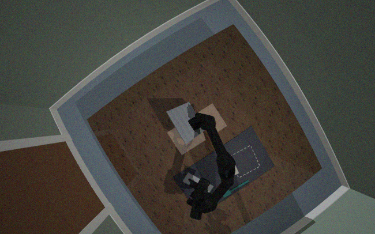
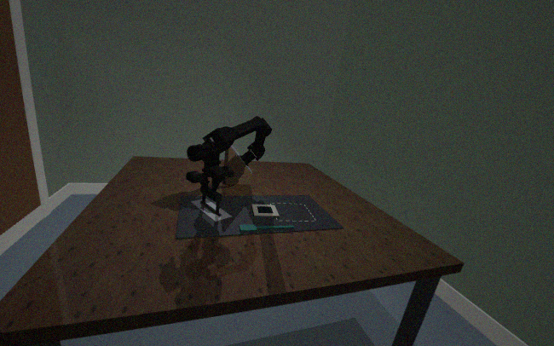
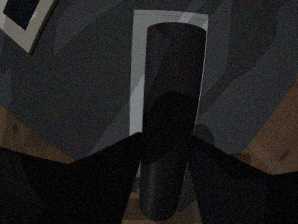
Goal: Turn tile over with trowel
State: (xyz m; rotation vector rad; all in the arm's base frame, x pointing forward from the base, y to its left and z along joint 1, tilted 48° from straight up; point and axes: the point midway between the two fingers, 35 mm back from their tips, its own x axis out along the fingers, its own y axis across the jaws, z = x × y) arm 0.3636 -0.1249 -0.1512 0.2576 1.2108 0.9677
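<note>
Now: the trowel 3 cm below my gripper tip, 2 cm ahead of it and 1 cm to the left of it. The rest, counted from my gripper tip: pale square tile: 23 cm to the left, 6 cm below, 3 cm ahead; teal bar: 18 cm to the left, 18 cm ahead, 6 cm below; dark mat: 20 cm to the left, 8 cm below, 4 cm ahead.
</note>
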